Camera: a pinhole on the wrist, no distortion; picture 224 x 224 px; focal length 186.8 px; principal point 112.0 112.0 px. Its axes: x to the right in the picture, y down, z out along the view. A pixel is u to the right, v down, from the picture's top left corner.
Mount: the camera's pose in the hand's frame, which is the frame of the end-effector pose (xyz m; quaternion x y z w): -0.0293 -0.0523 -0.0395 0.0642 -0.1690 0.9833 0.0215
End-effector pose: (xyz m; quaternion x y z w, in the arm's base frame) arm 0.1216 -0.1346 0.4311 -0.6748 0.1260 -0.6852 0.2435
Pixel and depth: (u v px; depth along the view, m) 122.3 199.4 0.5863
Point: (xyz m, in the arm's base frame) 0.4550 0.3662 0.7014
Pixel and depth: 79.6 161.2 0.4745
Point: 0.4173 0.1505 0.7041
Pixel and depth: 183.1 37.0 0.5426
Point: 0.6721 0.0531 0.3419
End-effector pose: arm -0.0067 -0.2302 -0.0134 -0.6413 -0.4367 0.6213 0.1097
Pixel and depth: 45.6 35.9 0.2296
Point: -0.2120 -0.2240 -0.0834
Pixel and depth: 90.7 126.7 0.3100
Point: -0.3012 -0.1901 0.0323
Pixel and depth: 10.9 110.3 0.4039
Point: -0.3996 -0.0786 -0.1128
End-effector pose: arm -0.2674 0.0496 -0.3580 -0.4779 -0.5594 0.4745 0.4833
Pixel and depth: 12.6 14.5 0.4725
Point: -0.7356 0.3100 -0.3861
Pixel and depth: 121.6 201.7 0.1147
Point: -0.3264 0.0080 -0.2229
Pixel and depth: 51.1 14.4 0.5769
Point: -0.8540 0.2566 -0.4182
